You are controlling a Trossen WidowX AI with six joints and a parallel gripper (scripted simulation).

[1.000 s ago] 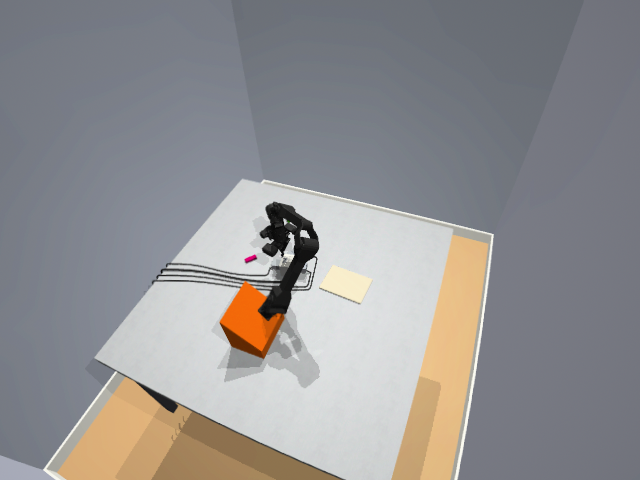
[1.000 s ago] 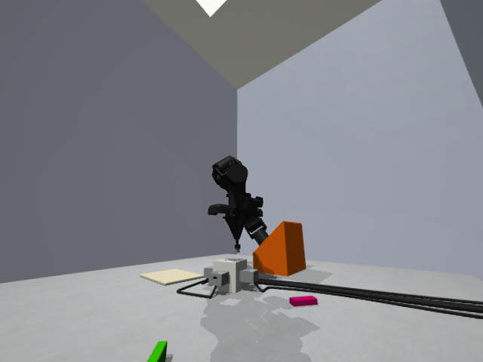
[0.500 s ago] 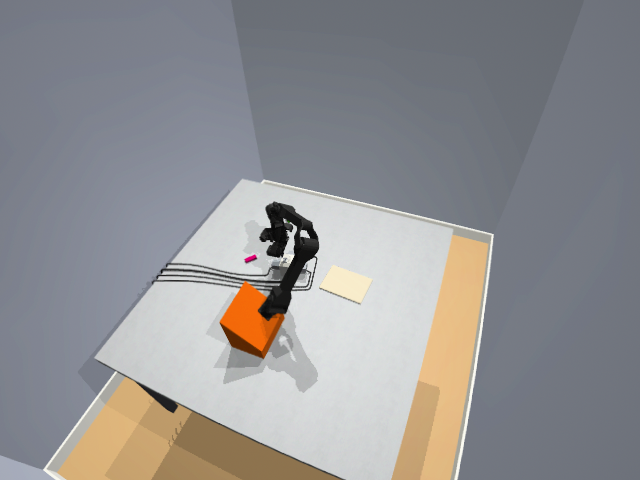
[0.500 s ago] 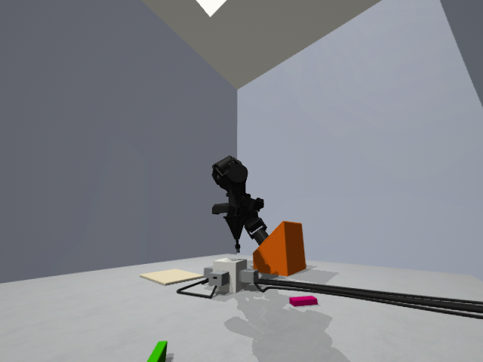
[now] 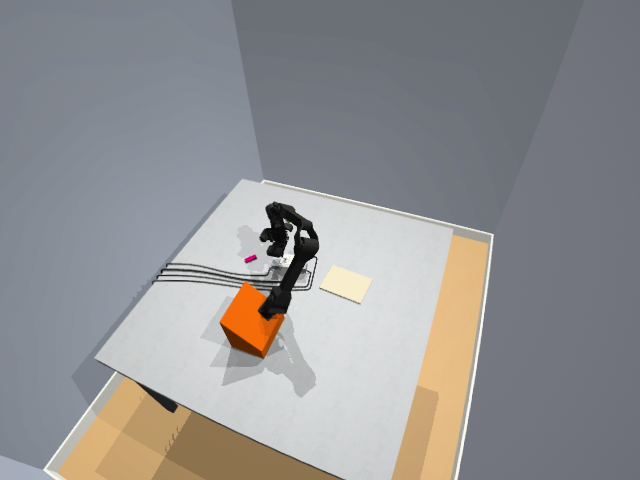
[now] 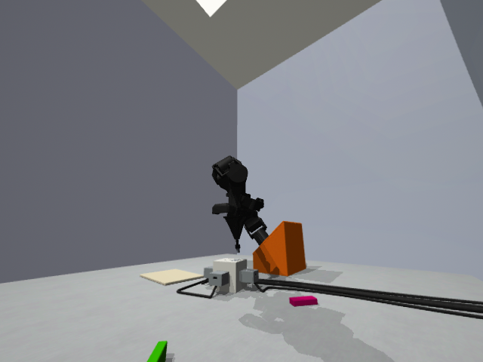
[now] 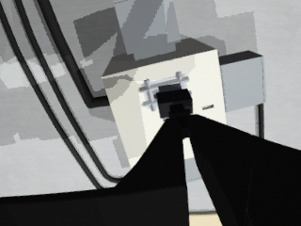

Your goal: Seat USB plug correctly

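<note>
The black USB plug is 2 cm below my gripper tip. Also, from my gripper tip: magenta block 19 cm to the left, 13 cm below, 2 cm behind; then beige pad 30 cm to the right, 13 cm below, 6 cm ahead; then grey socket frame 7 cm below.
</note>
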